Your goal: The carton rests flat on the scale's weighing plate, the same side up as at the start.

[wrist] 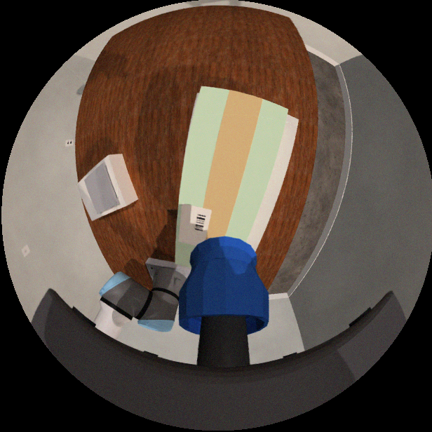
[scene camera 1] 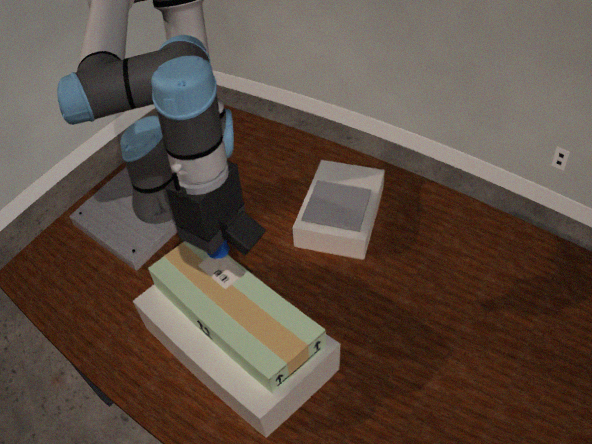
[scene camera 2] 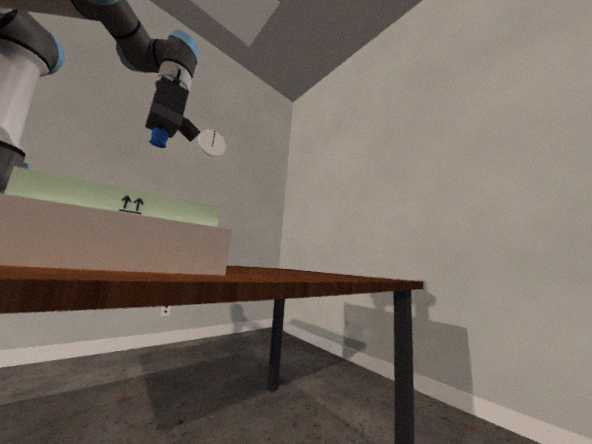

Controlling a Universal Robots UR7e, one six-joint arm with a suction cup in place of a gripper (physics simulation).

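Seen in the pictures: hand, its tool point: [scene camera 1: 218, 249] [scene camera 2: 157, 143]; arm's base, origin of its link: [scene camera 1: 161, 201].
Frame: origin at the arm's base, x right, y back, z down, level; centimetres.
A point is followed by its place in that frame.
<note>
The pale green carton [scene camera 1: 227, 300] @(y -40.0, x 21.3, z -12.2 cm) [scene camera 2: 90, 192] @(y -32.1, x 25.7, z -10.1 cm) [wrist: 232, 165], with an orange tape strip and a barcode label on top, lies flat on a long white block [scene camera 1: 200, 365] @(y -41.1, x 32.7, z -6.6 cm) [scene camera 2: 125, 242] @(y -38.4, x 32.5, z -1.5 cm) [wrist: 272, 195]. Its side arrows point up. The scale [scene camera 1: 327, 243] @(y -42.5, x -8.4, z 0.1 cm) [wrist: 125, 177] is a white box with a grey weighing plate [scene camera 1: 337, 205] @(y -41.0, x -15.7, z -4.5 cm) [wrist: 101, 192], apart from the carton; it does not show in scene camera 2. My gripper, a blue suction cup [scene camera 1: 218, 251] [scene camera 2: 158, 139] [wrist: 223, 255], is open and holds nothing. It hangs above the carton near its label end, with a visible gap in scene camera 2.
The robot's grey base plate [scene camera 1: 120, 230] @(y 2.9, x 12.9, z 0.2 cm) is beside the label end of the carton and block. The wooden table [scene camera 1: 450, 300] @(y -72.5, x -9.4, z 3.3 cm) [scene camera 2: 325, 281] @(y -74.0, x 48.0, z 3.3 cm) [wrist: 150, 60] carries everything. Walls stand behind the scale and the base. The arm's shadow falls across the carton's label.
</note>
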